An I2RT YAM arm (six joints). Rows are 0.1 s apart.
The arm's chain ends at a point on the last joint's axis. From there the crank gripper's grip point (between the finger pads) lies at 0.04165 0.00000 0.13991 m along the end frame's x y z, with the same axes.
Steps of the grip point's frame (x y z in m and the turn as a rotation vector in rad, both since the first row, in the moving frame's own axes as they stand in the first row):
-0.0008 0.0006 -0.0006 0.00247 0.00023 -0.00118
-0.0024 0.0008 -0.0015 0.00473 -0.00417 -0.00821
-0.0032 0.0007 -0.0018 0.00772 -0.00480 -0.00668
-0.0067 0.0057 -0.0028 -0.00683 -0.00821 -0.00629
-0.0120 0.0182 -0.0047 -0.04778 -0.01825 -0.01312
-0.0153 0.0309 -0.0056 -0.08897 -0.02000 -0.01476
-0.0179 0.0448 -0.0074 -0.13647 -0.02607 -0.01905
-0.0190 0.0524 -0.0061 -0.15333 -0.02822 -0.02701
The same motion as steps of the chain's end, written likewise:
-0.0008 0.0010 -0.0006 0.00247 0.00023 -0.00118
-0.0018 0.0018 -0.0017 0.00473 -0.00417 -0.00821
-0.0025 0.0021 -0.0020 0.00772 -0.00480 -0.00668
-0.0056 0.0050 -0.0031 -0.00683 -0.00821 -0.00629
-0.0095 0.0120 -0.0053 -0.04778 -0.01825 -0.01312
-0.0126 0.0190 -0.0059 -0.08897 -0.02000 -0.01476
-0.0144 0.0265 -0.0072 -0.13647 -0.02607 -0.01905
-0.0153 0.0320 -0.0057 -0.15333 -0.02822 -0.02701

